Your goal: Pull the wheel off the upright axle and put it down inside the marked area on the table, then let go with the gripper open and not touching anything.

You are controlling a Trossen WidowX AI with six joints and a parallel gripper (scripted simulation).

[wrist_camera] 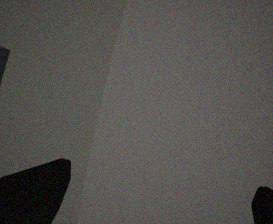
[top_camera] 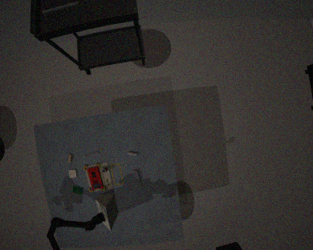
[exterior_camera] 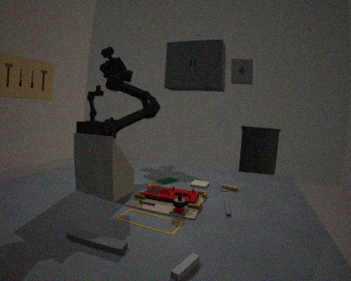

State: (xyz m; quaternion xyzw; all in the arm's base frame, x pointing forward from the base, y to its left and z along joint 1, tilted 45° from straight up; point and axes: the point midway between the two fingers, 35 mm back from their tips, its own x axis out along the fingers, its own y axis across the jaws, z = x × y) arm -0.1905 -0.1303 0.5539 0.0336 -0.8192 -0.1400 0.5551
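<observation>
The wheel lies 640 mm below my gripper tip, 540 mm ahead of it and 370 mm to the right of it. From my gripper tip the other things lie so: upright axle 650 mm below, 550 mm ahead, 370 mm to the right; then green patch 680 mm below, 380 mm ahead, 50 mm to the right.
</observation>
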